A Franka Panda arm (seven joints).
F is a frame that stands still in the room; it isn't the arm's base.
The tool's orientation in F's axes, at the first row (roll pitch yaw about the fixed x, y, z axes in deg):
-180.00, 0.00, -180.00
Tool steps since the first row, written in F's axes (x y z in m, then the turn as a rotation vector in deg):
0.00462, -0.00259, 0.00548, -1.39, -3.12, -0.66
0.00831, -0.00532, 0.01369, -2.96, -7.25, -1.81
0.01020, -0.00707, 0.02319, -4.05, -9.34, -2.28
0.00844, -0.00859, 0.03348, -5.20, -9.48, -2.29
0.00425, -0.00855, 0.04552, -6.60, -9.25, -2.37
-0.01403, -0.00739, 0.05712, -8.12, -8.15, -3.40
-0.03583, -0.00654, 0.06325, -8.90, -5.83, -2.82
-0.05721, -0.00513, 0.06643, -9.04, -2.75, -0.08
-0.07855, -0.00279, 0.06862, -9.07, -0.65, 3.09
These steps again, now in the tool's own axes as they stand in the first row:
-0.00462, -0.00259, -0.00548, 1.39, -3.12, 0.66
-0.00831, -0.00532, -0.01369, 2.96, -7.25, 1.81
-0.01020, -0.00707, -0.02319, 4.05, -9.34, 2.28
-0.00844, -0.00859, -0.03348, 5.20, -9.48, 2.29
-0.00425, -0.00855, -0.04552, 6.60, -9.25, 2.37
0.01403, -0.00739, -0.05712, 8.12, -8.15, 3.40
0.03583, -0.00654, -0.06325, 8.90, -5.83, 2.82
0.05721, -0.00513, -0.06643, 9.04, -2.75, 0.08
0.07855, -0.00279, -0.06862, 9.07, -0.65, -3.09

